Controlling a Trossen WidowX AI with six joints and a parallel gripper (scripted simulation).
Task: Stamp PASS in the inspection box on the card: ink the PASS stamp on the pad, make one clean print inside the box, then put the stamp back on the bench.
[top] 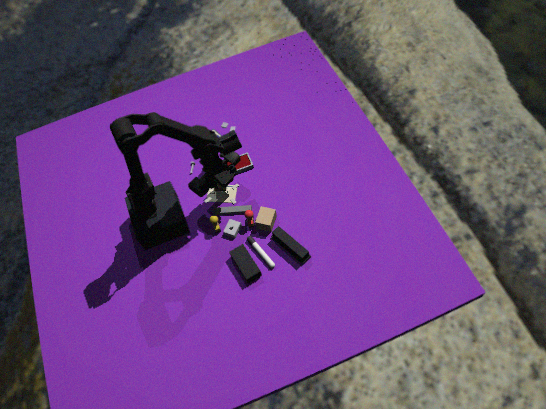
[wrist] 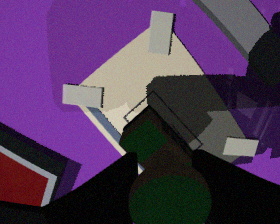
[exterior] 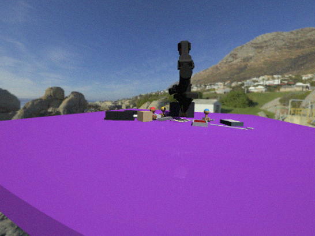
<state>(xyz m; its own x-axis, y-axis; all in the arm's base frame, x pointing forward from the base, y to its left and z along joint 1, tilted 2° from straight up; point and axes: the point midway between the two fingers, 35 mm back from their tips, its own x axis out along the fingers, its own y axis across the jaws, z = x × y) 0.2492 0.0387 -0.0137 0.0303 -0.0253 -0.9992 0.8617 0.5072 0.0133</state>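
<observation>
My gripper tip is 4 cm above the cream card and 1 cm to the left of it. From my gripper tip the other things lie so: blue-knobbed stamp: 11 cm to the left, 2 cm below, 1 cm behind; ink pad: 9 cm to the left, 9 cm ahead, 4 cm below; green-knobbed stamp: right at my gripper tip.
</observation>
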